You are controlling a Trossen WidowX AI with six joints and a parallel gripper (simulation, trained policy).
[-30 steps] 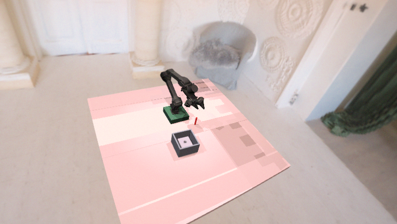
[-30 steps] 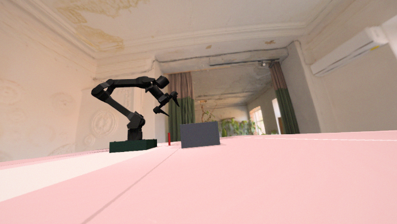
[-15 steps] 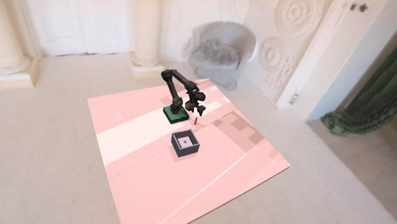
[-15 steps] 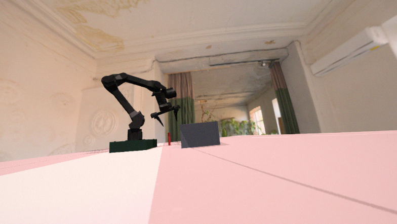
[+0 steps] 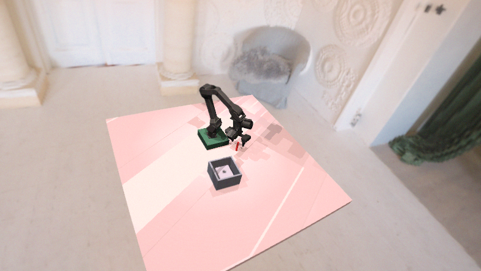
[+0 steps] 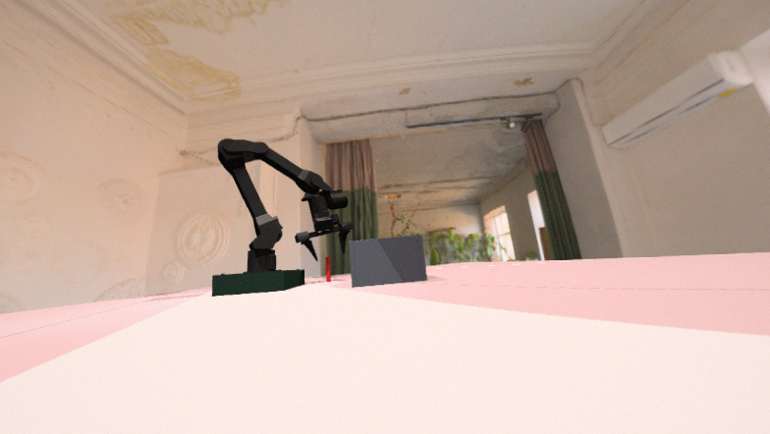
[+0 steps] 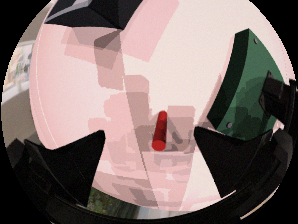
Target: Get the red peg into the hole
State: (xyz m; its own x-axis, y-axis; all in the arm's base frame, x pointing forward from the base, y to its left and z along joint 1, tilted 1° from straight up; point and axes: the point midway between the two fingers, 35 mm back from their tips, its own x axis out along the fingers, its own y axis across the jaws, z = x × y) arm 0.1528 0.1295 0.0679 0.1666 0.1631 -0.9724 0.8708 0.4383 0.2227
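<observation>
Right now my gripper tip is 1 cm past the red peg, 1 cm to the right of it and 4 cm above it. The rest, counted from my gripper tip: box: 19 cm ahead, 17 cm to the right, 5 cm below; grey plate: 19 cm ahead, 17 cm to the right, 3 cm below.
</observation>
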